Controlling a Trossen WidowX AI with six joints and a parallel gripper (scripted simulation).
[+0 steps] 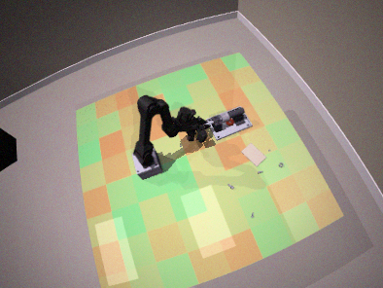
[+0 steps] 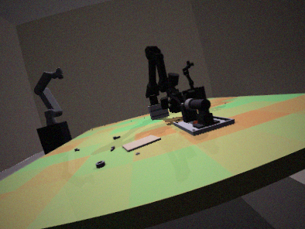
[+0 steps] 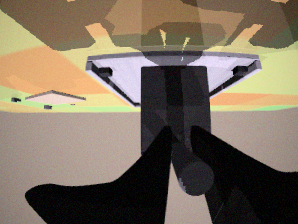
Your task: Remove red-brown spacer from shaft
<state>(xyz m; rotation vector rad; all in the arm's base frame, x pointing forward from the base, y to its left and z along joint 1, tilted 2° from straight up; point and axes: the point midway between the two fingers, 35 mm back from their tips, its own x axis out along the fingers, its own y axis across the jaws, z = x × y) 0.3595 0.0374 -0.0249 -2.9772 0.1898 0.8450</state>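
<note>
My gripper tip is 5 cm short of the shaft, 2 cm below it and 1 cm to the left of it. Also, from my gripper tip: flat tan plate: 26 cm to the right, 12 cm ahead, 6 cm below; then red-brown spacer: 12 cm ahead, 5 cm below, 2 cm to the right.
</note>
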